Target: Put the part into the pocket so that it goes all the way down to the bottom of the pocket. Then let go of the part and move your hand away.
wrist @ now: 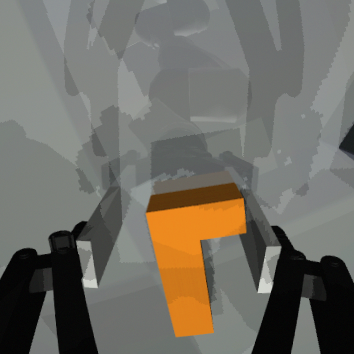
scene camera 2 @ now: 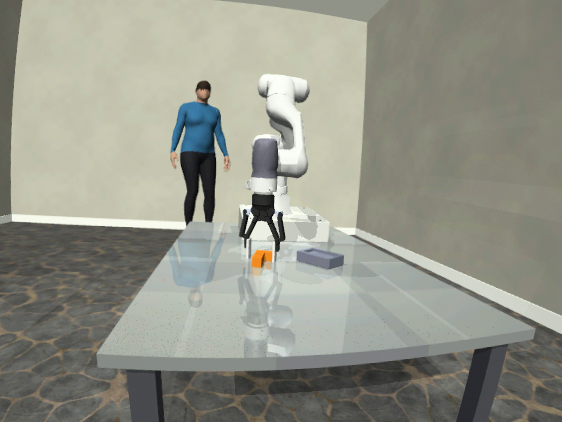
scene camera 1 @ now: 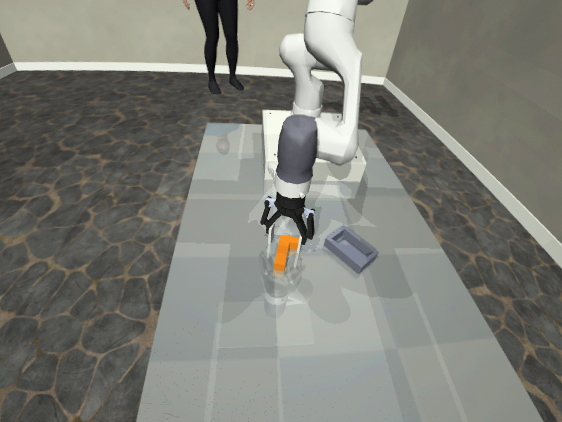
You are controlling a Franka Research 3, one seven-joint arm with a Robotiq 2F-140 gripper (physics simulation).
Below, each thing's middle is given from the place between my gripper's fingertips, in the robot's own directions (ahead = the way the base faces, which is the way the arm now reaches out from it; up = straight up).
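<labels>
My gripper is 40 mm short of the orange L-shaped part [wrist: 177, 220], 10 mm to the right of it and 10 mm below it. As for the grey block with L-shaped pocket [scene camera 1: 352, 250], it is 200 mm to the left of my hand, 10 mm ahead of it and 20 mm above it.
</labels>
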